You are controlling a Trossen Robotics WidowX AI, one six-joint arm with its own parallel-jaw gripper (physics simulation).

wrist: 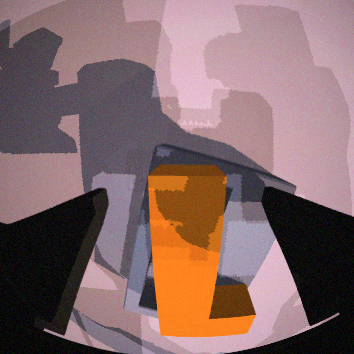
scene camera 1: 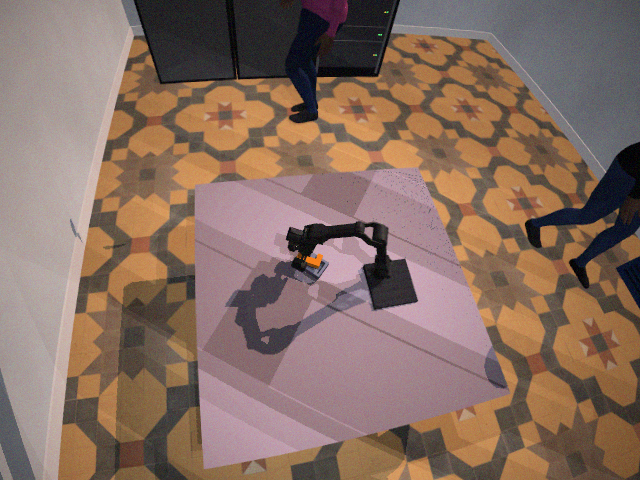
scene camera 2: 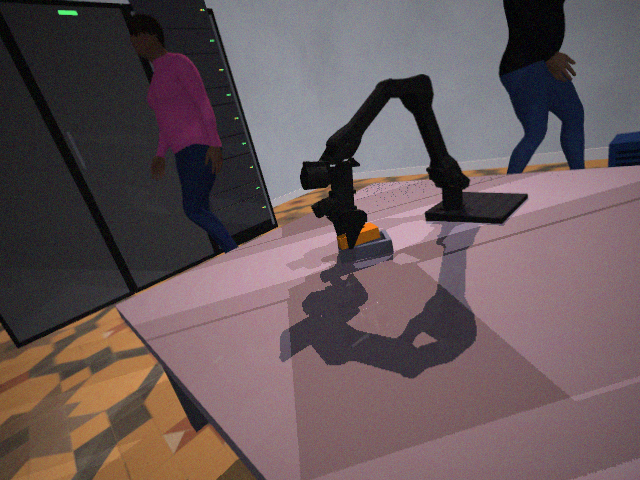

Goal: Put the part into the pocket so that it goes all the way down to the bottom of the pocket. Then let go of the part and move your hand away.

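Places are measured from the arm's base along level axes (x ahead, y left, z up), in centimetres.
Pixels of known places: gripper, fingertip midpoint: (wrist: 186, 195) (scene camera 1: 300, 259) (scene camera 2: 345, 245); arm's base, link origin: (scene camera 1: 380, 273) (scene camera 2: 452, 206).
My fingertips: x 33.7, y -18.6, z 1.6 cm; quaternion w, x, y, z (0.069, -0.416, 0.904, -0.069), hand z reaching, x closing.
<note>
For each thing: its top centre in the pictures, then the offset to it from my fingertips. Level surfaces: height alone.
- orange L-shaped part, top centre: (wrist: 214, 284) (scene camera 2: 355, 230) (scene camera 1: 309, 256) dx -3.9, dy +1.3, dz +2.6 cm
- grey block with the pocket, top centre: (wrist: 197, 268) (scene camera 2: 362, 239) (scene camera 1: 311, 261) dx -4.5, dy +2.7, dz -0.3 cm
- pinkish table top, surface height: dz -4.0 cm
The orange L-shaped part (scene camera 1: 314, 259) (scene camera 2: 369, 233) (wrist: 187, 280) lies on top of the grey block with the pocket (scene camera 1: 322, 270) (scene camera 2: 374, 251) (wrist: 252, 237). It is turned relative to the pocket's outline and stands above the block's rim. Its end at the top of the wrist view looks wider, so it may be tilted. Dark pocket openings show beside it. My gripper (scene camera 1: 299, 263) (scene camera 2: 352, 244) (wrist: 186, 195) is open, low over the block, with one finger on each side of the part and gaps between. The pocket's floor under the part is hidden.
The block stands on the pinkish table top (scene camera 1: 361, 361) (scene camera 2: 232, 382). The arm's black base plate (scene camera 1: 395, 291) (scene camera 2: 496, 206) stands to the block's right. People (scene camera 1: 305, 56) (scene camera 2: 183, 113) and dark cabinets (scene camera 1: 186, 38) (scene camera 2: 67, 170) are beyond the table.
</note>
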